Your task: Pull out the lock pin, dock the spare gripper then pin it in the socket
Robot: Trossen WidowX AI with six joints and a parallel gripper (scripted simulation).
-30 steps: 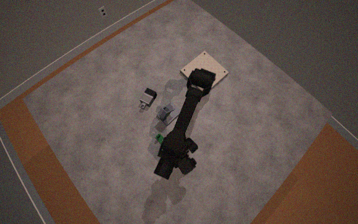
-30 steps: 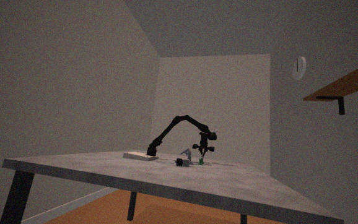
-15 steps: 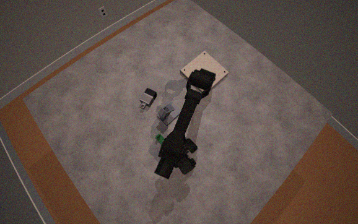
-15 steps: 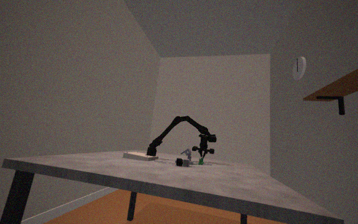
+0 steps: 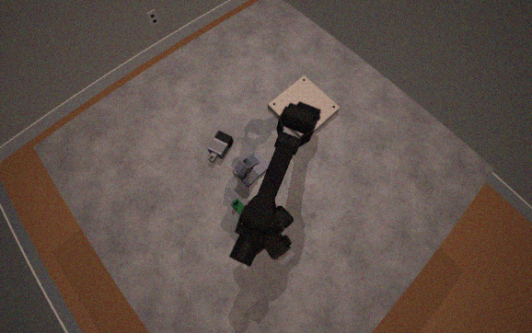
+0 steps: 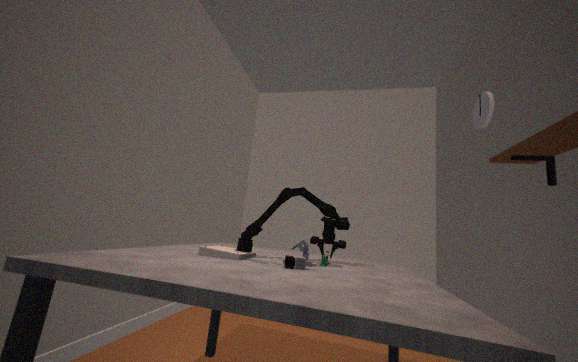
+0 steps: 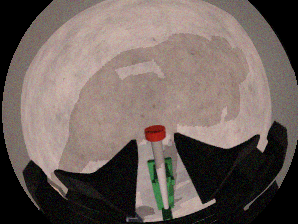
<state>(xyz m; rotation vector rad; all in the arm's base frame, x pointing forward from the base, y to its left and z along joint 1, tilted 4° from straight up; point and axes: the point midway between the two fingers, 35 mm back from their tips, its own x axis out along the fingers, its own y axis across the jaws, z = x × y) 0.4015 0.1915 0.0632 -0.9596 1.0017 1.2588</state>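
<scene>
The green holder lies 10 cm to the right of my gripper tip and 1 cm behind it. The rest, counted from my gripper tip: spare gripper: 35 cm to the right, 10 cm behind; then grey mount: 21 cm to the right, 12 cm behind, 3 cm above.
</scene>
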